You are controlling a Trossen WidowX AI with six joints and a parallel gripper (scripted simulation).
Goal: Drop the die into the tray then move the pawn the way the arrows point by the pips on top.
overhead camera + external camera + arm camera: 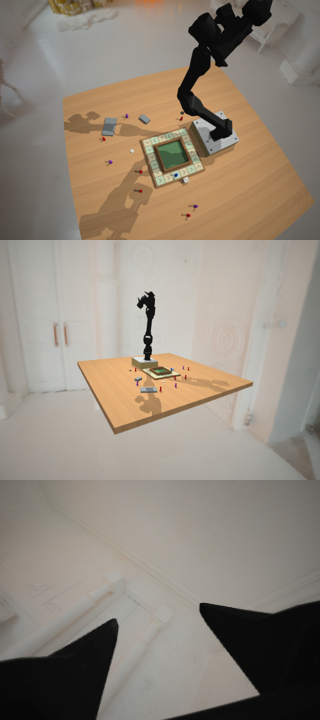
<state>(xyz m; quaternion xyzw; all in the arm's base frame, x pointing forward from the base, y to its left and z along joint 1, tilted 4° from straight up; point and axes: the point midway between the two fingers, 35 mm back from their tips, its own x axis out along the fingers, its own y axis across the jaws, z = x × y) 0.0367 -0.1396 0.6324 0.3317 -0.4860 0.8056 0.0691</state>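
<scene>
Now: the white die 72 cm below my gripper tip, 26 cm to the left of it and 23 cm ahead of it. The rest, counted from my gripper tip: blue pawn: 70 cm below, 27 cm ahead, 21 cm to the left; then green dice tray: 72 cm below, 24 cm ahead, 10 cm to the left; then black disc: 73 cm below, 13 cm to the right, 5 cm ahead.
</scene>
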